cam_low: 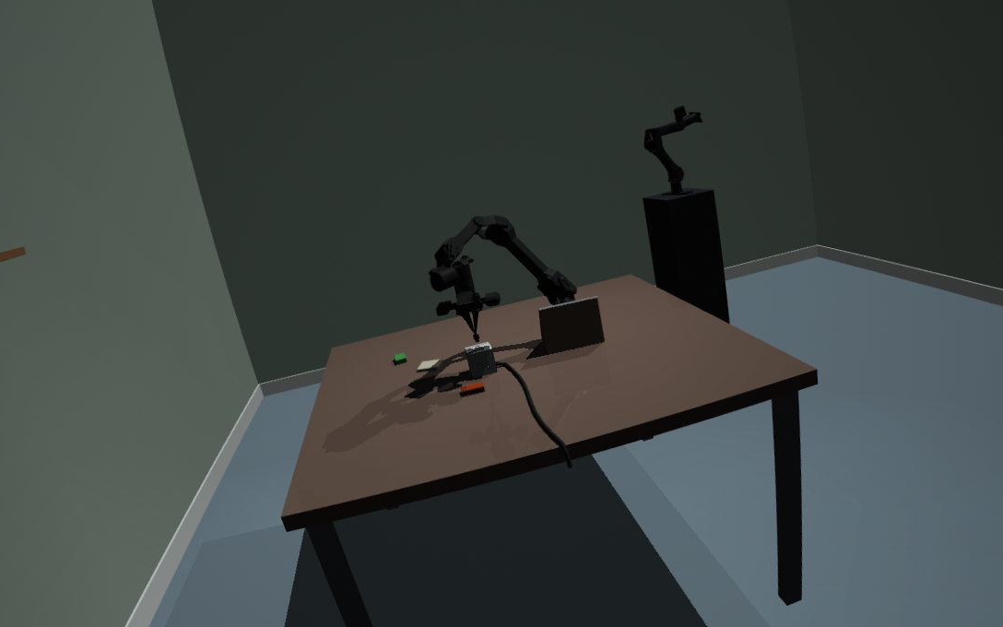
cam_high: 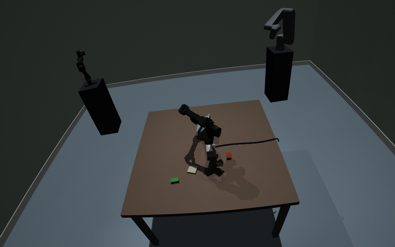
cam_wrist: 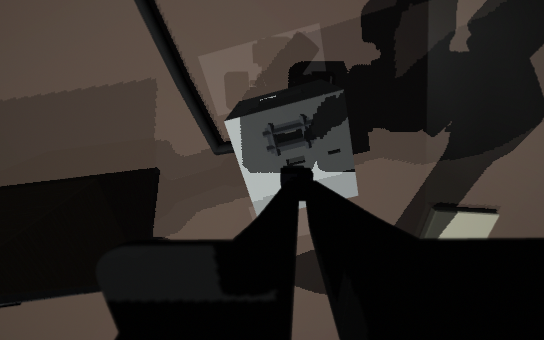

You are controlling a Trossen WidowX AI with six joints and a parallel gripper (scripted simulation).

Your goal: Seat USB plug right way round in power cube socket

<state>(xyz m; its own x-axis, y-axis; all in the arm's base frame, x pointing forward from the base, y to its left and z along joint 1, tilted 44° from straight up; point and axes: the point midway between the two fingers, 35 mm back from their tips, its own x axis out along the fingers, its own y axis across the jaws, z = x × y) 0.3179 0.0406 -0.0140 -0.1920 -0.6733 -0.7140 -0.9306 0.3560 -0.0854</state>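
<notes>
My gripper tip is now 2 cm above the dark USB plug. Round my gripper tip: orange block (13 cm to the left, 13 cm below, 6 cm ahead); green block (34 cm to the right, 23 cm ahead, 13 cm below); cream tile (19 cm to the right, 14 cm ahead, 13 cm below).
</notes>
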